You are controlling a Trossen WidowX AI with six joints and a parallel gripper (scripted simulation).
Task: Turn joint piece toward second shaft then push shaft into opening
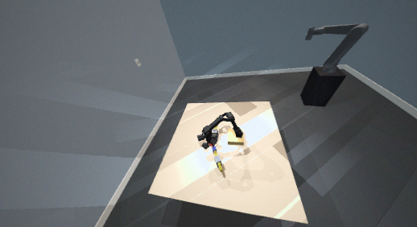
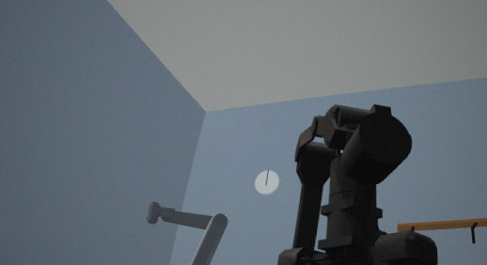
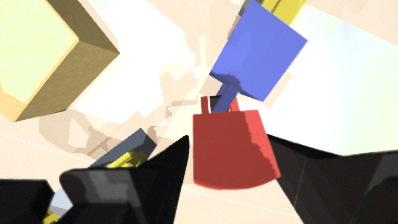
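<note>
My gripper tip is 3 cm below the red joint piece and 1 cm past it.
</note>
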